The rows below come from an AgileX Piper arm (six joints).
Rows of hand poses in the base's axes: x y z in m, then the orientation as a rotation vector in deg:
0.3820, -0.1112, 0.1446, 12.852, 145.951, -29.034
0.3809, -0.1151, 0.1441, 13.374, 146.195, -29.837
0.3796, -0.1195, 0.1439, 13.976, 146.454, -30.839
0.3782, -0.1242, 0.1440, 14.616, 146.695, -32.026
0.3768, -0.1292, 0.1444, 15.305, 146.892, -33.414
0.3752, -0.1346, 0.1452, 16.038, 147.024, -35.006
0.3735, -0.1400, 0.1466, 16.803, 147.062, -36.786
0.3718, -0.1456, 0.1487, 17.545, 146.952, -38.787
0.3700, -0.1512, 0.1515, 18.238, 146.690, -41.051
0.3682, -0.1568, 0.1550, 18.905, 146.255, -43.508
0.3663, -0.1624, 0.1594, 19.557, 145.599, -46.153
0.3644, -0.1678, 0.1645, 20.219, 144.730, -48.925
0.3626, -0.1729, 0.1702, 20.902, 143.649, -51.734
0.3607, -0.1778, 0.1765, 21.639, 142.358, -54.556
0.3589, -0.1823, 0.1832, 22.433, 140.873, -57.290
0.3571, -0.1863, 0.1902, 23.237, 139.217, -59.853
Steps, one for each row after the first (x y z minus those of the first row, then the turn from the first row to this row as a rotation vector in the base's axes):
-0.0011, -0.0039, -0.0005, -0.393, 0.372, -0.574
-0.0024, -0.0083, -0.0007, -0.899, 0.802, -1.250
-0.0038, -0.0130, -0.0006, -1.524, 1.261, -1.992
-0.0052, -0.0180, -0.0002, -2.281, 1.731, -2.809
-0.0068, -0.0234, 0.0006, -3.174, 2.197, -3.697
-0.0085, -0.0288, 0.0020, -4.201, 2.634, -4.643
-0.0102, -0.0344, 0.0041, -5.407, 3.007, -5.612
-0.0120, -0.0400, 0.0069, -6.825, 3.333, -6.597
-0.0138, -0.0456, 0.0104, -8.409, 3.580, -7.601
-0.0157, -0.0512, 0.0148, -10.165, 3.710, -8.629
-0.0176, -0.0566, 0.0199, -12.049, 3.720, -9.689
-0.0194, -0.0617, 0.0256, -14.003, 3.589, -10.771
-0.0213, -0.0666, 0.0319, -16.008, 3.316, -11.896
-0.0231, -0.0711, 0.0386, -17.996, 2.883, -13.047
-0.0249, -0.0751, 0.0456, -19.924, 2.281, -14.173

